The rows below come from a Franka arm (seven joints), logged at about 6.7 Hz.
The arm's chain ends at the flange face. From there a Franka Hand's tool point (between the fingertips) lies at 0.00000 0.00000 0.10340 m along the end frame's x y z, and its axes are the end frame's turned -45 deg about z.
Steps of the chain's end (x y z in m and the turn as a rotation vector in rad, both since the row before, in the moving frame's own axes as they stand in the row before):
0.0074, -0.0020, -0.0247, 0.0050, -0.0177, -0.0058
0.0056, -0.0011, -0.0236, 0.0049, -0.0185, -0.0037
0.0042, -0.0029, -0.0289, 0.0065, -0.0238, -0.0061
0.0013, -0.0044, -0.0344, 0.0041, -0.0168, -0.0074
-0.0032, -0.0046, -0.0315, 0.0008, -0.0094, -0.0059
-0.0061, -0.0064, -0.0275, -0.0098, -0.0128, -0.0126
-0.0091, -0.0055, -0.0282, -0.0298, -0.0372, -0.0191
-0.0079, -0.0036, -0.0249, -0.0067, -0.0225, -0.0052
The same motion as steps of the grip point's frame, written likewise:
0.0057, 0.0022, -0.0247, 0.0161, -0.0090, -0.0058
0.0037, 0.0015, -0.0236, 0.0165, -0.0096, -0.0037
0.0037, -0.0013, -0.0289, 0.0214, -0.0122, -0.0061
0.0031, -0.0037, -0.0344, 0.0148, -0.0090, -0.0074
0.0004, -0.0063, -0.0315, 0.0072, -0.0061, -0.0059
-0.0014, -0.0090, -0.0275, 0.0021, -0.0160, -0.0126
-0.0074, -0.0108, -0.0283, 0.0052, -0.0474, -0.0191
-0.0052, -0.0093, -0.0249, 0.0112, -0.0206, -0.0052

